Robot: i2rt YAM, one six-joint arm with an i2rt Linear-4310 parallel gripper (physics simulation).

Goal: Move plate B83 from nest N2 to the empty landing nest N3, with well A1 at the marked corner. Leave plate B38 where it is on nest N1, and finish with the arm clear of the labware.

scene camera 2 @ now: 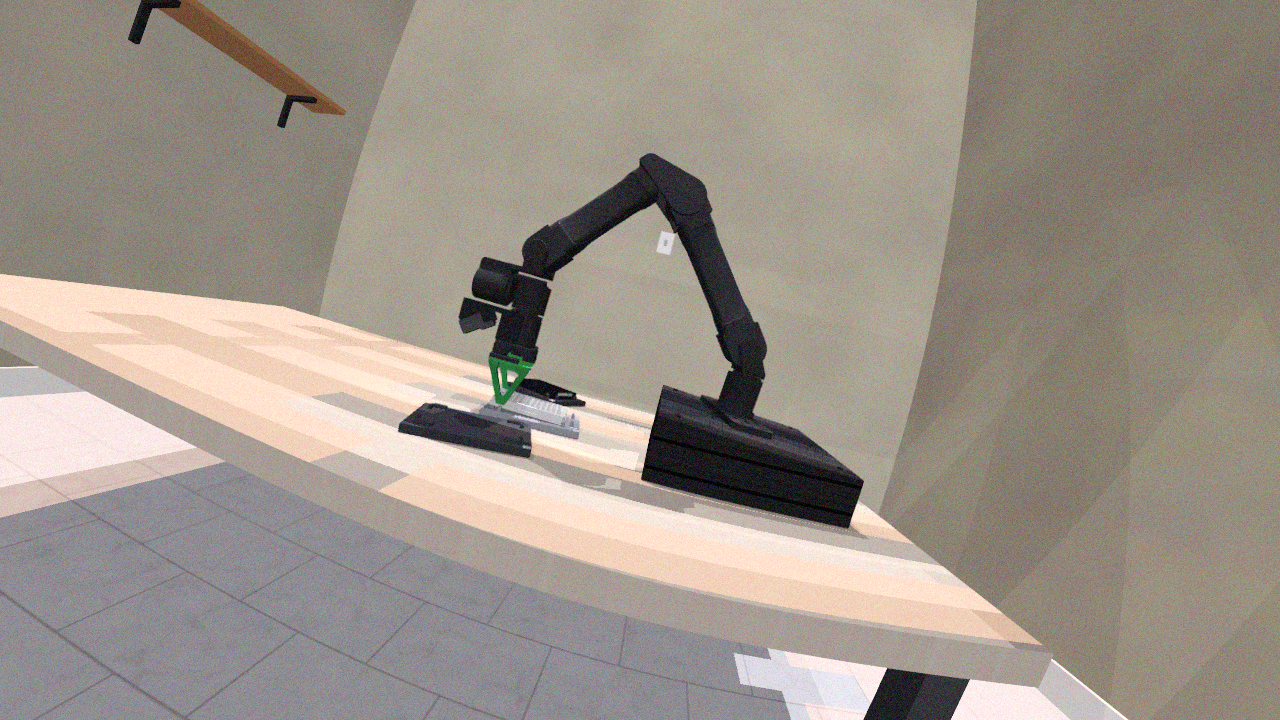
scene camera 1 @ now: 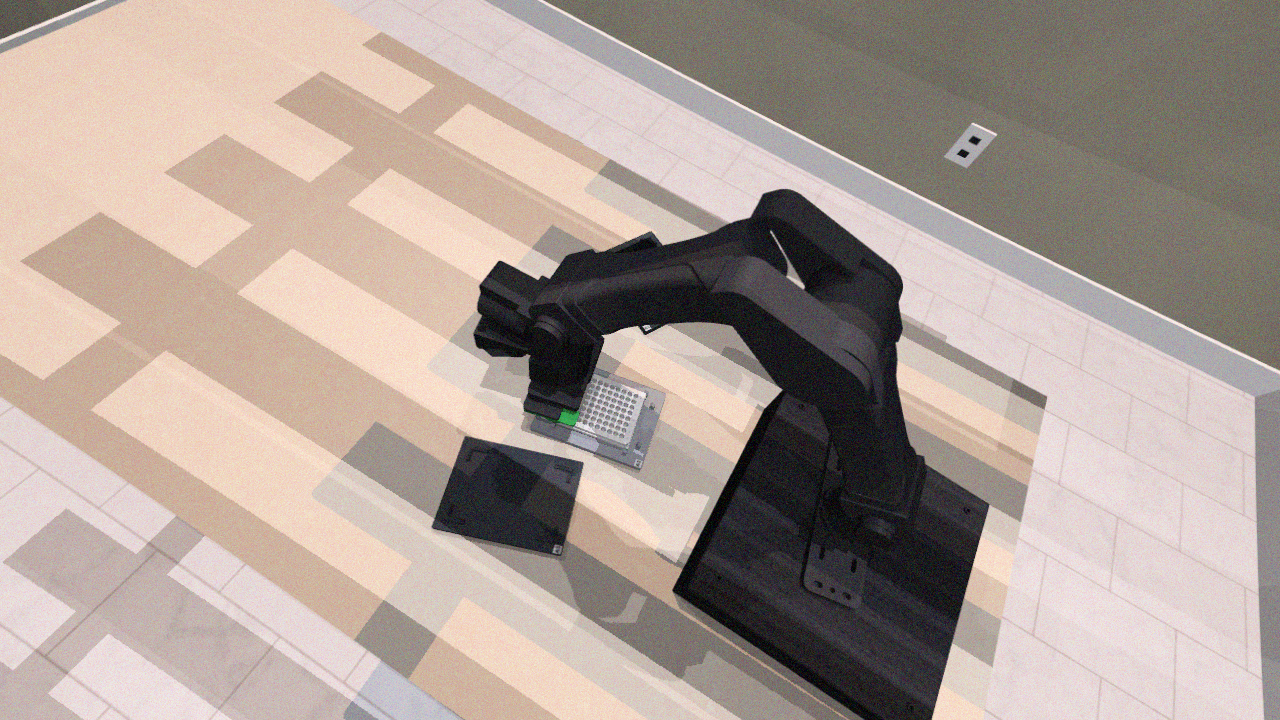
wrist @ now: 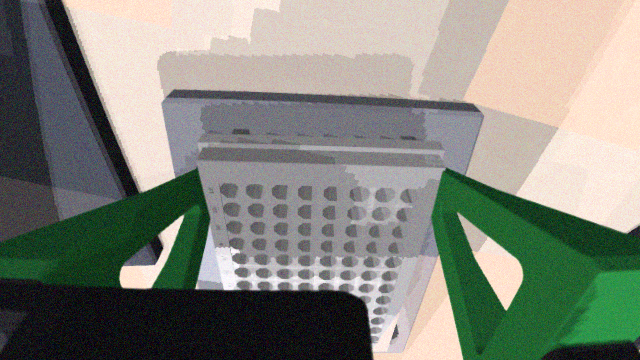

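A white multiwell plate (scene camera 1: 612, 410) (scene camera 2: 544, 410) (wrist: 320, 235) lies level over the light grey nest (scene camera 1: 653, 424) (scene camera 2: 572, 430) (wrist: 452, 130); I cannot tell whether it rests in it or is slightly above. My gripper (scene camera 1: 567, 417) (scene camera 2: 503, 399) (wrist: 320, 180) is shut on this plate, a green finger on each long side. The plate's code and well A1 are not legible. A dark nest (scene camera 1: 510, 497) (scene camera 2: 465, 434) (wrist: 45, 100) in front bears no plate. Another dark unit (scene camera 1: 637, 241) (scene camera 2: 554, 394) is mostly hidden behind the arm. The nest codes and plate B38 cannot be made out.
The arm's black base block (scene camera 1: 742, 573) (scene camera 2: 742, 474) stands to the right of the nests. The arm arches over the table from there. The wooden table's near edge (scene camera 2: 626, 600) runs along the front. A wall shelf (scene camera 2: 259, 58) hangs at the upper left.
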